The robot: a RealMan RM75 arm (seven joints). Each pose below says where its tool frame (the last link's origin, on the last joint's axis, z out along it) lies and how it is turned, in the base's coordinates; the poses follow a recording.
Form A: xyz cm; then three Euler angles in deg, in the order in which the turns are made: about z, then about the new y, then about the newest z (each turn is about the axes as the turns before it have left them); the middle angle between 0 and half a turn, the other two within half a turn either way.
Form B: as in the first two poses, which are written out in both.
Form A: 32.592 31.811 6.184 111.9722 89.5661 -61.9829
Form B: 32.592 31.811 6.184 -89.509 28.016 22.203
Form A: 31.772 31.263 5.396 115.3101 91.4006 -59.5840
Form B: 31.772 31.263 5.396 -91.624 30.406 24.488
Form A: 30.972 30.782 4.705 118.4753 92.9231 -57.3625
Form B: 30.972 30.782 4.705 -93.470 32.590 26.605
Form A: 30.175 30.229 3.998 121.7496 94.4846 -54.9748
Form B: 30.175 30.229 3.998 -95.471 34.902 28.613
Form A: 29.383 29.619 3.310 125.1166 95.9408 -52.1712
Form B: 29.383 29.619 3.310 -97.505 37.590 30.522
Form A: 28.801 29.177 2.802 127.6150 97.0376 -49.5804
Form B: 28.801 29.177 2.802 -99.211 40.053 31.658
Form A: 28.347 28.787 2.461 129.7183 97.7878 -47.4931
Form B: 28.347 28.787 2.461 -100.510 42.024 32.639
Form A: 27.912 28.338 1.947 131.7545 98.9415 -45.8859
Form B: 27.912 28.338 1.947 -102.361 43.443 33.185
